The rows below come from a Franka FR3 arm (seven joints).
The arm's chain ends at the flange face. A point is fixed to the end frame.
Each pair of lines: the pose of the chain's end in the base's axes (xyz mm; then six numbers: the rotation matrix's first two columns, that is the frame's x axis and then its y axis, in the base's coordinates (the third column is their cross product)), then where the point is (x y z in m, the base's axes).
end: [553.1 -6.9 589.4 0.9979 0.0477 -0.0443 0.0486 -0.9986 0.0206]
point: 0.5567 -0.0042 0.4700
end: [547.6 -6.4 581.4 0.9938 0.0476 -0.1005 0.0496 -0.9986 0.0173]
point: 0.5445 -0.0036 0.4620
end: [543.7 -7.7 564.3 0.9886 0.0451 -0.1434 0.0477 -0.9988 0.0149]
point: 0.5354 -0.0049 0.4452
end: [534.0 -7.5 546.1 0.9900 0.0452 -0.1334 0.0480 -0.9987 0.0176]
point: 0.5269 -0.0049 0.4269
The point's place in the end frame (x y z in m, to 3 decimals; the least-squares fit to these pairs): 0.009 -0.005 0.119
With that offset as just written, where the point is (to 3 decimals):
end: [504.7 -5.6 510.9 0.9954 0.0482 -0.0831 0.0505 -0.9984 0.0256]
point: 0.504 -0.004 0.391
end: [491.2 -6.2 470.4 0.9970 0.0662 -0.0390 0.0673 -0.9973 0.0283]
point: 0.495 -0.004 0.351
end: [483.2 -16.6 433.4 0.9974 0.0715 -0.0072 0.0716 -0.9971 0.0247]
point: 0.491 -0.014 0.314
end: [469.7 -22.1 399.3 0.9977 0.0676 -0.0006 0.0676 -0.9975 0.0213]
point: 0.478 -0.019 0.280
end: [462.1 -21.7 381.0 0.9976 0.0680 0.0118 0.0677 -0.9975 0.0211]
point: 0.472 -0.019 0.262
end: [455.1 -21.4 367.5 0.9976 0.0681 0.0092 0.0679 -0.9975 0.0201]
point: 0.465 -0.018 0.249
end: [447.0 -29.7 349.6 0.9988 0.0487 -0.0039 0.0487 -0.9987 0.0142]
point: 0.455 -0.026 0.231
